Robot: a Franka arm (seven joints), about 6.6 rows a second.
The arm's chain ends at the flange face. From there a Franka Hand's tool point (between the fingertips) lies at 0.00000 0.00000 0.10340 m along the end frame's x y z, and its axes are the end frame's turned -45 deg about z.
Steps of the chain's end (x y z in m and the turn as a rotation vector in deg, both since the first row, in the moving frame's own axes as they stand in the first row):
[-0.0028, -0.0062, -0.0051, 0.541, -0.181, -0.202]
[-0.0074, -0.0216, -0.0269, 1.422, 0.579, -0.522]
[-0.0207, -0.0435, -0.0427, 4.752, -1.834, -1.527]
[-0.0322, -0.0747, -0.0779, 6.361, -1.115, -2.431]
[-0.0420, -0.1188, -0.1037, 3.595, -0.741, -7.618]
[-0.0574, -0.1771, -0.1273, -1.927, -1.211, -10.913]
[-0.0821, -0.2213, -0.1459, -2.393, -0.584, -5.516]
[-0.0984, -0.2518, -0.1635, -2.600, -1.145, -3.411]
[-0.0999, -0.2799, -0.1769, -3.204, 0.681, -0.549]
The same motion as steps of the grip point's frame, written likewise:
[0.0029, -0.0073, -0.0051, 0.511, 0.255, -0.202]
[0.0126, -0.0216, -0.0269, 0.596, 1.415, -0.522]
[0.0197, -0.0538, -0.0431, 4.657, 2.063, -1.527]
[0.0365, -0.0852, -0.0786, 5.286, 3.709, -2.431]
[0.0576, -0.1195, -0.1039, 3.066, 2.018, -7.618]
[0.0807, -0.1645, -0.1274, -0.506, -2.219, -10.913]
[0.0947, -0.2120, -0.1460, -1.279, -2.105, -5.516]
[0.1038, -0.2456, -0.1636, -1.029, -2.648, -3.411]
[0.1241, -0.2636, -0.1771, -2.747, -1.784, -0.549]

